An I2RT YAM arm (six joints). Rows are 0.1 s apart.
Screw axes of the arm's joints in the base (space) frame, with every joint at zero. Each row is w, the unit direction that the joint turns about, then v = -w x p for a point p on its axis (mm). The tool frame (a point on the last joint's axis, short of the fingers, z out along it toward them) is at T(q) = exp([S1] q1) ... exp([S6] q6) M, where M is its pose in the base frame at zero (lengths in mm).
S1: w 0 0 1 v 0 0 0
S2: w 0 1 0 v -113.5 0 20
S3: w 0 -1 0 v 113.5 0 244
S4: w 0 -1 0 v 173.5 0 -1
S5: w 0 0 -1 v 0 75 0
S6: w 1 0 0 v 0 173.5 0
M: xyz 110.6 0 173.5 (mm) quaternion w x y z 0.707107 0 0.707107 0
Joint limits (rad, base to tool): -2.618..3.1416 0..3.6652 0..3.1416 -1.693..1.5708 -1.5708..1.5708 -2.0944..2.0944
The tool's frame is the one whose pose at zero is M.
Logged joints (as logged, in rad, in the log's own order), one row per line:
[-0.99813 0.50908 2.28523 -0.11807 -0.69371 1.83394]
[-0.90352 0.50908 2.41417 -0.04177 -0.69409 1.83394]
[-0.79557 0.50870 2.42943 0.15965 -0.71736 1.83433]
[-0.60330 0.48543 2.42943 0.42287 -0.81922 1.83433]
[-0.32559 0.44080 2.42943 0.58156 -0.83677 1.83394]
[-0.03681 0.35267 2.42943 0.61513 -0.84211 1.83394]
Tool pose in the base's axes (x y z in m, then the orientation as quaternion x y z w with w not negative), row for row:
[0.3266 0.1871 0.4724 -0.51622 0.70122 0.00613 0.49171]
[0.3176 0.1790 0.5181 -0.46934 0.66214 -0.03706 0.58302]
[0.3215 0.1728 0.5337 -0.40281 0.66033 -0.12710 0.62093]
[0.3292 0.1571 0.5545 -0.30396 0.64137 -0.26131 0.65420]
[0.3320 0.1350 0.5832 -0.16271 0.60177 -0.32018 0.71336]
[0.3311 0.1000 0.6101 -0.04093 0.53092 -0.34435 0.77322]
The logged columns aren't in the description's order. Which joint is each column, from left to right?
Columns, left to right: q4, q1, q3, q5, q6, q2.
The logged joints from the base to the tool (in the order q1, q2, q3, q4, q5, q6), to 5 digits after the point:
[0.50908 1.83394 2.28523 -0.99813 -0.11807 -0.69371]
[0.50908 1.83394 2.41417 -0.90352 -0.04177 -0.69409]
[0.50870 1.83433 2.42943 -0.79557 0.15965 -0.71736]
[0.48543 1.83433 2.42943 -0.60330 0.42287 -0.81922]
[0.44080 1.83394 2.42943 -0.32559 0.58156 -0.83677]
[0.35267 1.83394 2.42943 -0.03681 0.61513 -0.84211]

